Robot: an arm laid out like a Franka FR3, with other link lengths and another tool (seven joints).
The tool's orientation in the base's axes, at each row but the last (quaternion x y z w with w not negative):
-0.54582 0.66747 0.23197 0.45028
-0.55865 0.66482 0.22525 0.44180
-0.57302 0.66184 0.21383 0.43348
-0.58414 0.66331 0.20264 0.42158
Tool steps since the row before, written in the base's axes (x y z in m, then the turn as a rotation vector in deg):
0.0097 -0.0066 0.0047 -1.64 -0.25 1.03
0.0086 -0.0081 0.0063 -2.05 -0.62 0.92
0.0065 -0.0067 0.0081 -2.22 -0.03 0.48
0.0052 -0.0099 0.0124 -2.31 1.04 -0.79
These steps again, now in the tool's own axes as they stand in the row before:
-0.0006 -0.0119 -0.0042 -0.75 1.28 -1.27
-0.0008 -0.0115 -0.0067 -0.46 1.58 -1.65
-0.0026 -0.0096 -0.0074 -0.45 1.99 -1.01
-0.0037 -0.0100 -0.0128 -0.09 2.61 0.49

